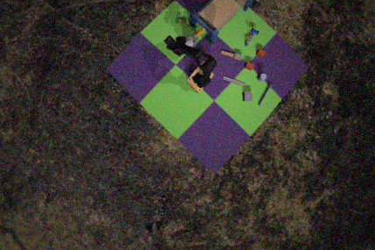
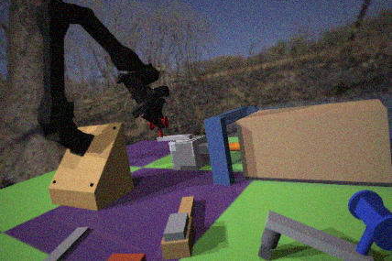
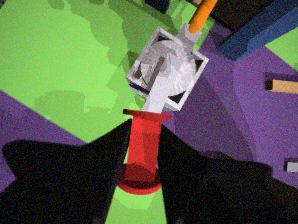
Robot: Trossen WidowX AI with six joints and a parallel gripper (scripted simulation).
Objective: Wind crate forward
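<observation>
Now: gripper tip 7 cm short of the grey winch and 10 cm above it. The rest, counted from my gripper tip: red grip 1 cm behind, 1 cm to the right; grey bar 16 cm ahead, 46 cm to the right, 13 cm below; wood-and-grey block 30 cm ahead, 30 cm to the right, 11 cm below.
</observation>
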